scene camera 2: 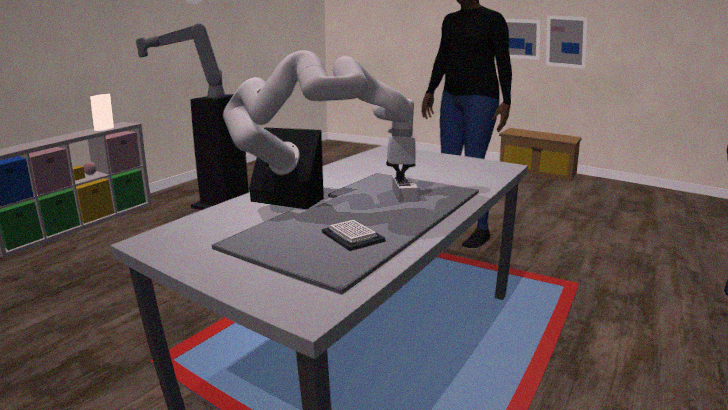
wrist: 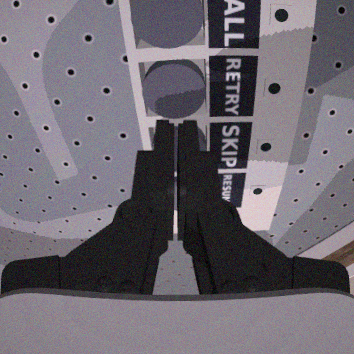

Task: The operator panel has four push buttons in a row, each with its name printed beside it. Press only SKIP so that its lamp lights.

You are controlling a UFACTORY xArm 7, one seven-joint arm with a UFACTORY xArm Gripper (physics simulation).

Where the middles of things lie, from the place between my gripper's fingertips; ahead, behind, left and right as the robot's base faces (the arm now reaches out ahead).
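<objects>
My gripper is 30 mm above the operator panel (wrist: 254, 66) at this moment. Measured from the panel, my gripper is also 20 mm to the right of it and 10 mm short of it.
</objects>
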